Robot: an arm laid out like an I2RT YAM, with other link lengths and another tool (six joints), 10 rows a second.
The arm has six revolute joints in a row. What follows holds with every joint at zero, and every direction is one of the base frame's.
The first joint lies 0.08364 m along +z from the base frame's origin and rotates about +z.
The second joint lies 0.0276 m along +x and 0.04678 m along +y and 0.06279 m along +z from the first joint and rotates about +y.
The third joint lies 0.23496 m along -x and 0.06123 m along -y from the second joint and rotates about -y.
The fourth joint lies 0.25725 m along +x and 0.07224 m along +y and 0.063 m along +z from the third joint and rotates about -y.
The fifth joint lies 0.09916 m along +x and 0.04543 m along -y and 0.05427 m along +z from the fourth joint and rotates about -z.
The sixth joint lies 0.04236 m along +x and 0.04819 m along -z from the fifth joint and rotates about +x.
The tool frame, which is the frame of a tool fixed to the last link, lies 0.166 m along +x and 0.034 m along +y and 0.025 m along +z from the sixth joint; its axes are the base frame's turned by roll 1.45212, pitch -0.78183 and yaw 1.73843 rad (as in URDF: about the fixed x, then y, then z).
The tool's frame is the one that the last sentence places.
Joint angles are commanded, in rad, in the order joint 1, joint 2, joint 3, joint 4, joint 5, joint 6. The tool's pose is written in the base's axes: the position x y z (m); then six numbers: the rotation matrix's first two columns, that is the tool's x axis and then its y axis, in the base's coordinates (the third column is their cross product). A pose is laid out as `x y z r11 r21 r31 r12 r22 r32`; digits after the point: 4 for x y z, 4 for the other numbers.
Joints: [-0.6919 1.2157 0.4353 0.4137 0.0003 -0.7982]
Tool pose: 0.3885 -0.2518 0.1195 0.5461 0.8371 0.0337 0.2820 -0.2216 0.9335
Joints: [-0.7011 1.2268 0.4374 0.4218 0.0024 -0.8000]
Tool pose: 0.3868 -0.2565 0.1180 0.5549 0.8313 0.0314 0.2818 -0.2233 0.9331
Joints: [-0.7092 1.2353 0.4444 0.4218 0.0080 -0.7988]
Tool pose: 0.3852 -0.2616 0.1178 0.5663 0.8236 0.0307 0.2803 -0.2275 0.9326
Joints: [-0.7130 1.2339 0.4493 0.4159 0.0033 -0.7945]
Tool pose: 0.3853 -0.2627 0.1195 0.5670 0.8229 0.0363 0.2763 -0.2315 0.9328
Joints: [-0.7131 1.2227 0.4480 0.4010 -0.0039 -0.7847]
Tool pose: 0.3849 -0.2603 0.1199 0.5643 0.8241 0.0485 0.2734 -0.2420 0.9310
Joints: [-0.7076 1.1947 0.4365 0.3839 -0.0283 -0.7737]
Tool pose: 0.3859 -0.2511 0.1220 0.5435 0.8367 0.0676 0.2682 -0.2494 0.9305
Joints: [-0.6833 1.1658 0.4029 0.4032 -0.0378 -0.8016]
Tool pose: 0.3883 -0.2364 0.1216 0.5070 0.8609 0.0430 0.2806 -0.2121 0.9361
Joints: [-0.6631 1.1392 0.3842 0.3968 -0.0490 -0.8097]
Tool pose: 0.3903 -0.2236 0.1212 0.4779 0.8775 0.0392 0.2883 -0.1988 0.9367
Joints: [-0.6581 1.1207 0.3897 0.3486 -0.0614 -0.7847]
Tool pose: 0.3901 -0.2171 0.1193 0.4715 0.8790 0.0707 0.2928 -0.2317 0.9277
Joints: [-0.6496 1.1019 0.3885 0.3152 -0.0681 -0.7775]
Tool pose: 0.3897 -0.2104 0.1174 0.4615 0.8833 0.0824 0.3025 -0.2440 0.9214
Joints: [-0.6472 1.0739 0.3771 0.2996 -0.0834 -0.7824]
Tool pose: 0.3884 -0.2042 0.1187 0.4450 0.8916 0.0836 0.3051 -0.2387 0.9219
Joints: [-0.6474 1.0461 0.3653 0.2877 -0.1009 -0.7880]
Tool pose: 0.3869 -0.1987 0.1207 0.4284 0.8996 0.0843 0.3051 -0.2318 0.9237
